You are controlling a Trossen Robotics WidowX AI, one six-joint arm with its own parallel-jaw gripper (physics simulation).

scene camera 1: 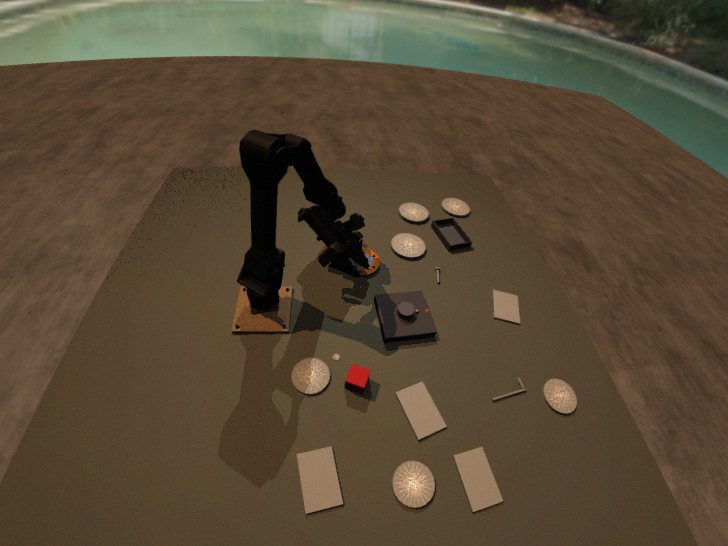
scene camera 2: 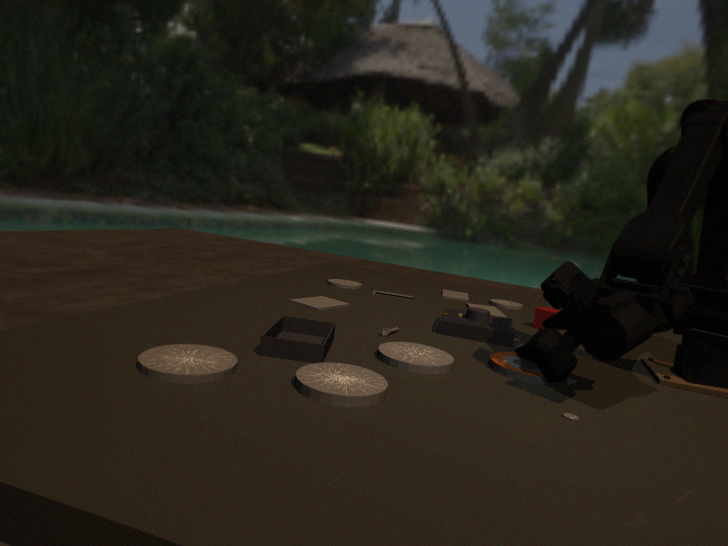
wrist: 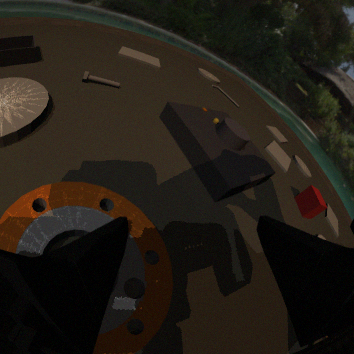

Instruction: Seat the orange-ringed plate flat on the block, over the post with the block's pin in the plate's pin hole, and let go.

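The orange-ringed plate [scene camera 1: 374, 262] [scene camera 2: 500, 359] [wrist: 162, 280] lies on the table, apart from the dark block [scene camera 1: 395, 332] [scene camera 2: 470, 330] [wrist: 187, 140]. The block bears a round post [scene camera 1: 405, 309] [scene camera 2: 478, 314] [wrist: 233, 134], a small yellow pin [scene camera 1: 416, 310] [wrist: 216, 121] beside the post, and an orange mark [scene camera 1: 426, 310] [wrist: 204, 109]. My gripper [scene camera 1: 361, 267] [scene camera 2: 543, 365] [wrist: 194, 224] is open, low at the plate. In the wrist view the left finger covers part of the ring and the centre hole; the right finger is beyond the rim. Whether a finger touches the plate is unclear.
Pale discs [scene camera 1: 408, 245] [scene camera 2: 415, 356] [wrist: 20, 105] and a dark open tray [scene camera 1: 451, 233] [scene camera 2: 298, 337] lie beyond the plate. A bolt [scene camera 1: 437, 275] [wrist: 102, 80] lies near the block. A red cube [scene camera 1: 357, 377] [wrist: 310, 202], pale rectangular slabs [scene camera 1: 421, 410] and a bent rod [scene camera 1: 509, 394] lie farther around.
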